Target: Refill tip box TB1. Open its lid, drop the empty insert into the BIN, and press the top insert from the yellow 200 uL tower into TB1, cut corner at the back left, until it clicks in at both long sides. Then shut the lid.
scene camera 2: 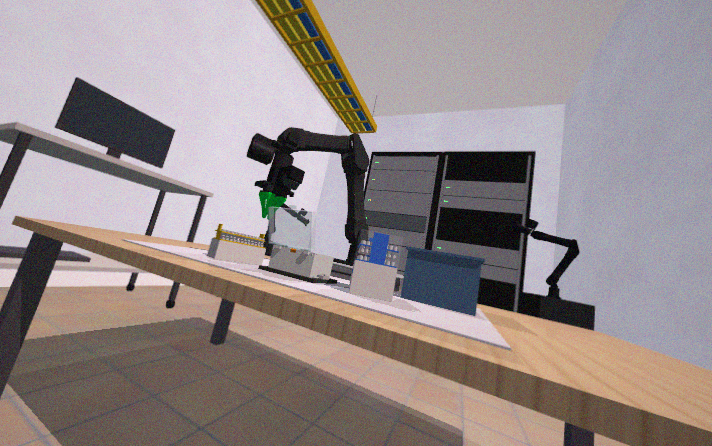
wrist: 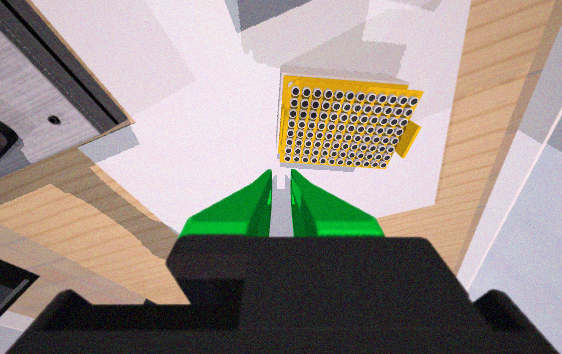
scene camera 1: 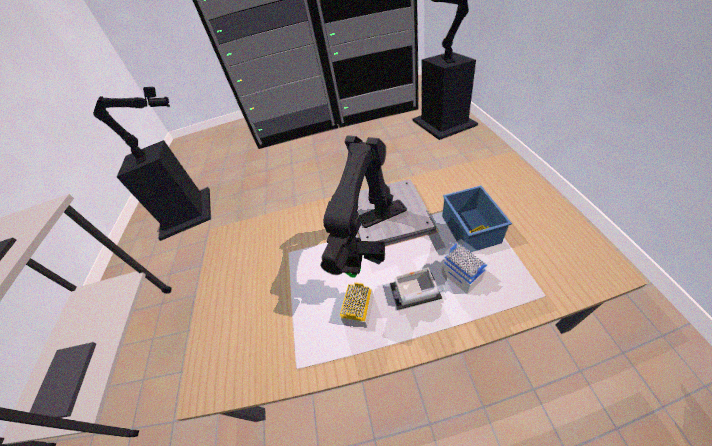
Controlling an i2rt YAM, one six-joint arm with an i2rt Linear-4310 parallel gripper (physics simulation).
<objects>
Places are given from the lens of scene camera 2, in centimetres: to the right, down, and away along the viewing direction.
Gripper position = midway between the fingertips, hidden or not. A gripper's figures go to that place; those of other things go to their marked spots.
my gripper (scene camera 2: 266, 218): -27, -1, 73
clear lid (scene camera 2: 290, 227): -14, 1, 53
</objects>
